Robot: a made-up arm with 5 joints.
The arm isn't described. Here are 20 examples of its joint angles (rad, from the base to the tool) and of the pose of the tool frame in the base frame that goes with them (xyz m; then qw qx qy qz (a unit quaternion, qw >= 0)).
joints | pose
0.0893 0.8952 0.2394 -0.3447 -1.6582 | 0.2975 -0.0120 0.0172 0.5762 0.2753 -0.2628 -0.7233
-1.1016 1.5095 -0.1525 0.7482 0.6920 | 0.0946 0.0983 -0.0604 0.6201 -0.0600 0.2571 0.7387
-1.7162 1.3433 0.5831 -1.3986 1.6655 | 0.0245 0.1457 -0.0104 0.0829 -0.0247 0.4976 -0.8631
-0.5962 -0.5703 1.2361 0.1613 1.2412 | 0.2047 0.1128 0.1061 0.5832 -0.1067 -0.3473 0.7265
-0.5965 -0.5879 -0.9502 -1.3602 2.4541 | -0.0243 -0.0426 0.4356 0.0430 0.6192 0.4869 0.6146
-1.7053 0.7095 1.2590 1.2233 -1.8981 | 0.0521 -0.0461 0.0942 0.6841 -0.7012 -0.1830 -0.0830
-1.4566 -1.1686 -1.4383 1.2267 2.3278 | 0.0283 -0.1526 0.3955 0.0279 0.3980 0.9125 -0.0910
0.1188 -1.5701 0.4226 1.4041 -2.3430 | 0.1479 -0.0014 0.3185 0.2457 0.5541 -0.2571 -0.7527
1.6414 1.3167 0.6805 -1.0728 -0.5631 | 0.0570 -0.1149 -0.0316 0.4075 -0.1564 -0.2764 -0.8562
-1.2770 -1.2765 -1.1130 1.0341 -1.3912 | 0.0061 -0.1302 0.4143 0.1071 0.9719 -0.2095 -0.0087
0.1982 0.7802 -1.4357 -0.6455 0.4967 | 0.2968 -0.0387 0.4115 0.1334 -0.3146 -0.9396 0.0168
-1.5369 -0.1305 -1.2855 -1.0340 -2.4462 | 0.0454 -0.0138 0.4757 0.3777 -0.8168 -0.3896 -0.1961
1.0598 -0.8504 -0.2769 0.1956 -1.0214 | 0.1104 -0.0782 0.4649 0.1522 0.0049 -0.9494 -0.2748
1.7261 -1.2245 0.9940 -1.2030 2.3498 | 0.0470 -0.1163 0.3606 0.0658 -0.9014 0.4275 0.0195
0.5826 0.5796 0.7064 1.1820 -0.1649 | 0.1183 -0.0299 0.0389 0.8306 0.0796 0.4263 -0.3493
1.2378 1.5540 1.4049 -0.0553 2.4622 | 0.0243 0.1197 0.1067 0.6541 0.5982 -0.1558 0.4359
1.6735 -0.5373 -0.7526 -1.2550 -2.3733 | 0.0687 0.0342 0.4622 0.2149 0.3231 -0.8226 0.4158
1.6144 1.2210 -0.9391 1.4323 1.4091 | 0.0542 -0.2492 0.0624 0.9894 0.0714 0.0060 -0.1263
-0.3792 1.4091 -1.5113 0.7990 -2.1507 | 0.3642 0.1334 0.1359 0.5560 0.4066 -0.1176 -0.7154
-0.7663 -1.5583 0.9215 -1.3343 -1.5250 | 0.0691 0.0264 0.3823 0.1828 -0.9024 0.3824 -0.0781
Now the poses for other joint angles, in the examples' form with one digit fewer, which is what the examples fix.
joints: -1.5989 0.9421 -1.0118 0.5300 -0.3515
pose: 0.036 0.342 0.189 0.702 0.443 -0.285 0.479
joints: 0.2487 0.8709 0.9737 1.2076 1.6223
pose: 0.038 0.014 0.064 0.582 0.533 0.414 0.454
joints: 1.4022 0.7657 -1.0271 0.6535 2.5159
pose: 0.121 -0.326 0.236 0.716 -0.519 0.198 0.422
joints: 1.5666 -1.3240 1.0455 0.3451 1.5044
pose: 0.066 -0.189 0.263 0.729 -0.682 -0.041 -0.040
